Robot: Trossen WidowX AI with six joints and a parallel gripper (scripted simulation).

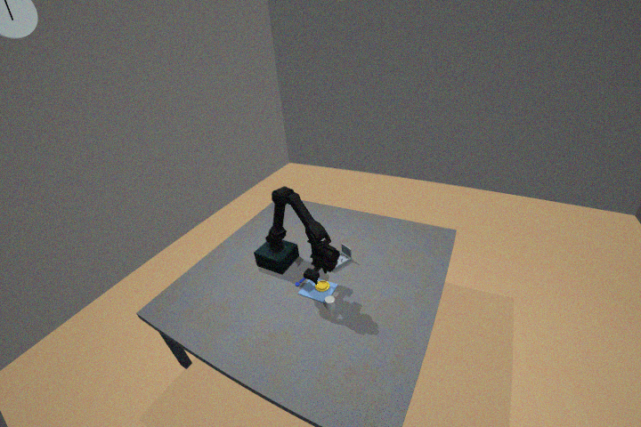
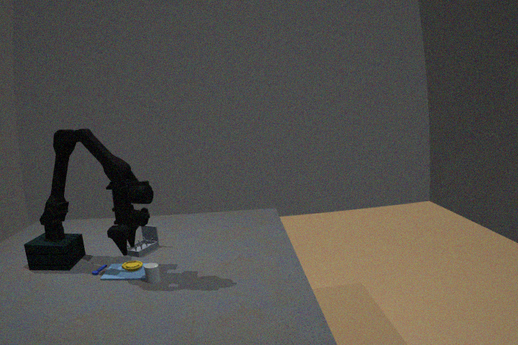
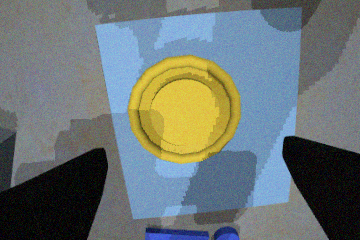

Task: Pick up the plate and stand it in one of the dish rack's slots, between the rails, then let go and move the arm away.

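The yellow plate is 50 mm below my gripper tip. The rest, counted from my gripper tip: light blue mat 60 mm below, 10 mm to the right, 10 mm behind; dish rack 200 mm to the left, 40 mm below, 20 mm behind; white cup 90 mm ahead, 80 mm to the right, 40 mm below.
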